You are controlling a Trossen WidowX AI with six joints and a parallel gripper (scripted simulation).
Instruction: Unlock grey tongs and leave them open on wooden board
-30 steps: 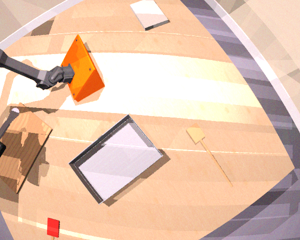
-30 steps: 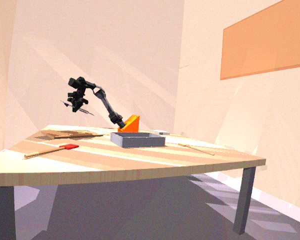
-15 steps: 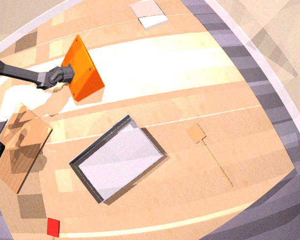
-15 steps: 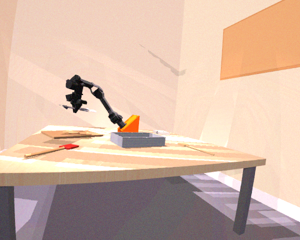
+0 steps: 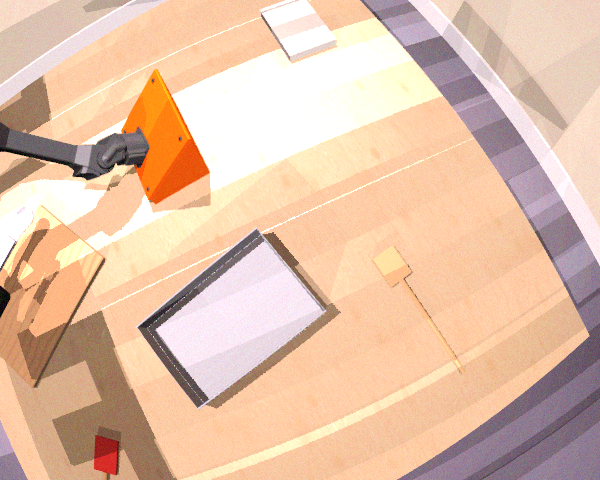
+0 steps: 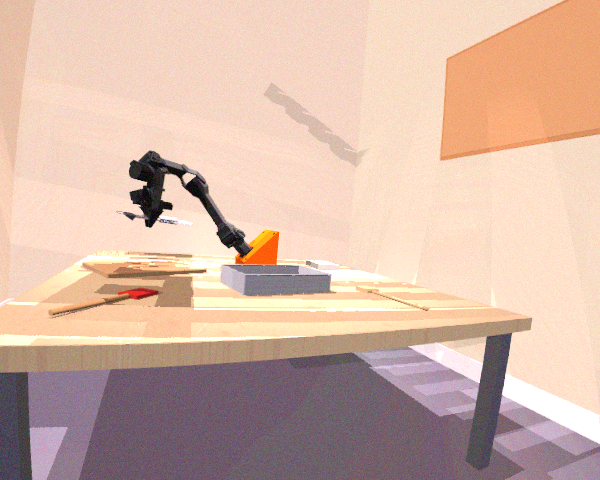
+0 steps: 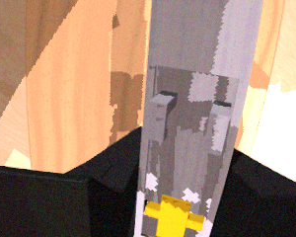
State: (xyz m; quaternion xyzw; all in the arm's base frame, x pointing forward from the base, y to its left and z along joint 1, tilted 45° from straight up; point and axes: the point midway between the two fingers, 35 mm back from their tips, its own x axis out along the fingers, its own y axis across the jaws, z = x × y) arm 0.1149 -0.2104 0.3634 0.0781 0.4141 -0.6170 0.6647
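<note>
My gripper tip is now 14 cm above the wooden board. From my gripper tip the other things lie so: grey roasting tin (29 cm ahead, 39 cm to the left, 12 cm below); then yellow lock piece (1 cm to the left, 4 cm above); then red-headed spatula (45 cm ahead, 7 cm to the right, 15 cm below).
</note>
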